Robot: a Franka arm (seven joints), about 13 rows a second.
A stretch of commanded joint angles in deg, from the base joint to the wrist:
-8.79, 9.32, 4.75, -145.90, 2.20, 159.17, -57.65
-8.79, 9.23, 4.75, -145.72, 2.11, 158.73, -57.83
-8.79, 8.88, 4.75, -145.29, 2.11, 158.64, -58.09
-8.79, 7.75, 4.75, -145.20, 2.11, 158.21, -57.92
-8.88, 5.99, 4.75, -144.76, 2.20, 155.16, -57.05
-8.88, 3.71, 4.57, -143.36, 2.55, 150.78, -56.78
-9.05, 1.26, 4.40, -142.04, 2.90, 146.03, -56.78
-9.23, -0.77, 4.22, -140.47, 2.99, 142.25, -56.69
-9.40, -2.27, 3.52, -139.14, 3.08, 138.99, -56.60
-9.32, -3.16, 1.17, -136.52, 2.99, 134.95, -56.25
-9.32, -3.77, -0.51, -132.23, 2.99, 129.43, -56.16
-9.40, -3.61, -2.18, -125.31, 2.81, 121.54, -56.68
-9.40, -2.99, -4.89, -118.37, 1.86, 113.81, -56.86
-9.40, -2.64, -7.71, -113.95, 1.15, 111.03, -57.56
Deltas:
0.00, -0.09, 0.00, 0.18, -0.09, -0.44, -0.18
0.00, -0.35, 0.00, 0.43, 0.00, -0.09, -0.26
0.00, -1.13, 0.00, 0.09, 0.00, -0.43, 0.17
-0.09, -1.76, 0.00, 0.44, 0.09, -3.05, 0.87
0.00, -2.28, -0.18, 1.40, 0.35, -4.38, 0.27
-0.17, -2.45, -0.17, 1.32, 0.35, -4.75, 0.00
-0.18, -2.03, -0.18, 1.57, 0.09, -3.78, 0.09
-0.17, -1.50, -0.70, 1.33, 0.09, -3.26, 0.09
0.08, -0.89, -2.35, 2.62, -0.09, -4.04, 0.35
0.00, -0.61, -1.68, 4.29, 0.00, -5.52, 0.09
-0.08, 0.16, -1.67, 6.92, -0.18, -7.89, -0.52
0.00, 0.62, -2.71, 6.94, -0.95, -7.73, -0.18
0.00, 0.35, -2.82, 4.42, -0.71, -2.78, -0.70

